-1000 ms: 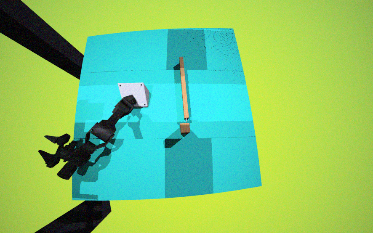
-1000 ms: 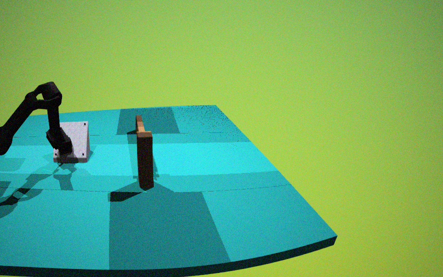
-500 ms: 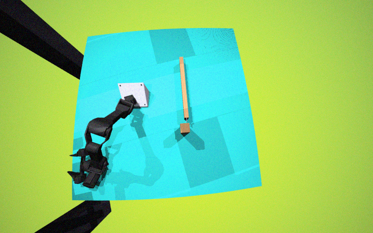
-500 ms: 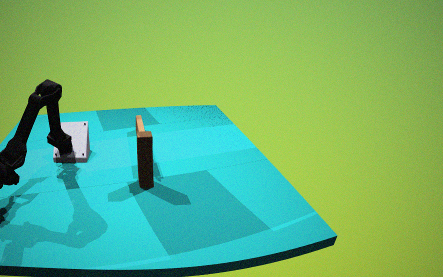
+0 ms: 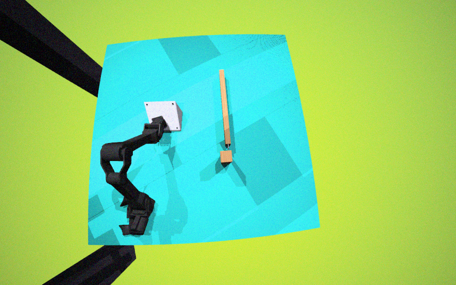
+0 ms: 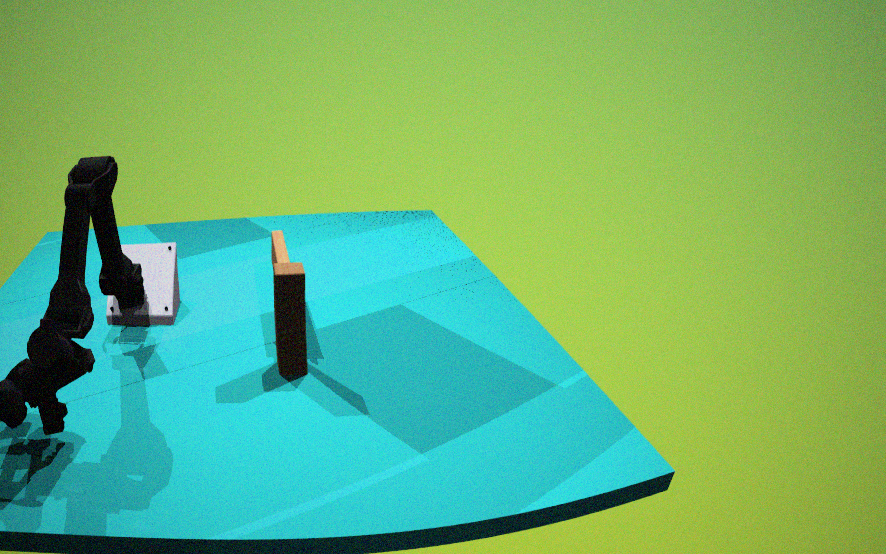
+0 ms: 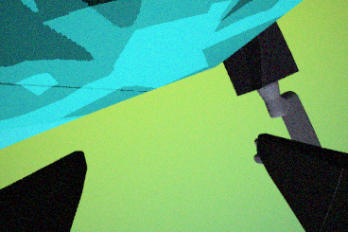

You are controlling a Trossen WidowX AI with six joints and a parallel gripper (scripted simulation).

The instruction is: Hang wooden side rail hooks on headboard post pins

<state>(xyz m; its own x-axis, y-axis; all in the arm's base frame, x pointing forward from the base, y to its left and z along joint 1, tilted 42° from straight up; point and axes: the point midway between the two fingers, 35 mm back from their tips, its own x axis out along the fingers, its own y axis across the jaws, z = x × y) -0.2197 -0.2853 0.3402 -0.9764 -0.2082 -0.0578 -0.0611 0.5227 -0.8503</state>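
Now: the headboard post 57 cm ahead of my gripper tip, 18 cm to the left of it and 1 cm above it.
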